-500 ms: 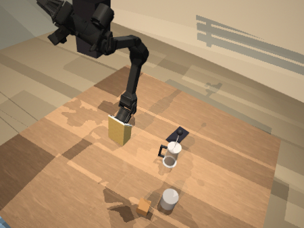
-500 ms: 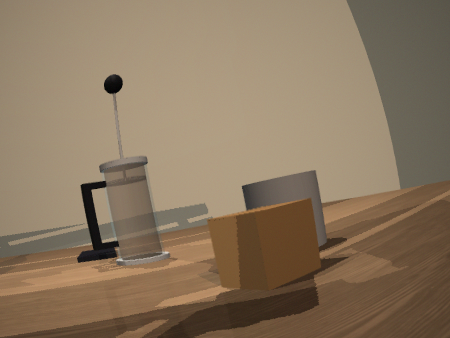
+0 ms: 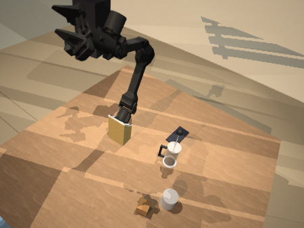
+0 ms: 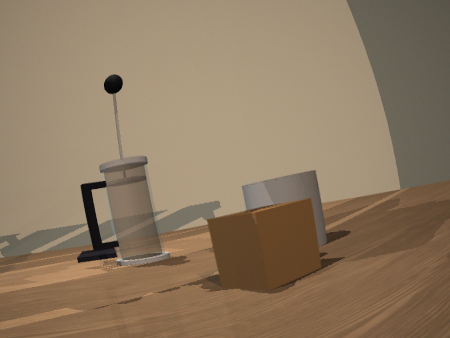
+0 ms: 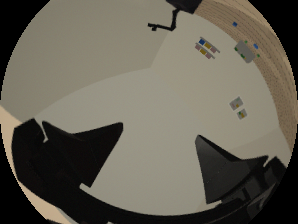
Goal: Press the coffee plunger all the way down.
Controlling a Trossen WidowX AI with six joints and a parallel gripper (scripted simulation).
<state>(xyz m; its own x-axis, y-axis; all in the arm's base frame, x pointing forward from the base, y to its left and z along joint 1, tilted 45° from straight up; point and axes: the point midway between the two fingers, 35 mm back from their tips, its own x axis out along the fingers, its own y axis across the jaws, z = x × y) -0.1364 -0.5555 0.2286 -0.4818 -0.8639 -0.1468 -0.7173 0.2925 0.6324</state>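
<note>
Right now the glass coffee press is 370 mm ahead of my gripper tip, 250 mm to the left of it and 600 mm below it. The rest, counted from my gripper tip: grey cylinder cup: 460 mm ahead, 40 mm to the left, 690 mm below.
</note>
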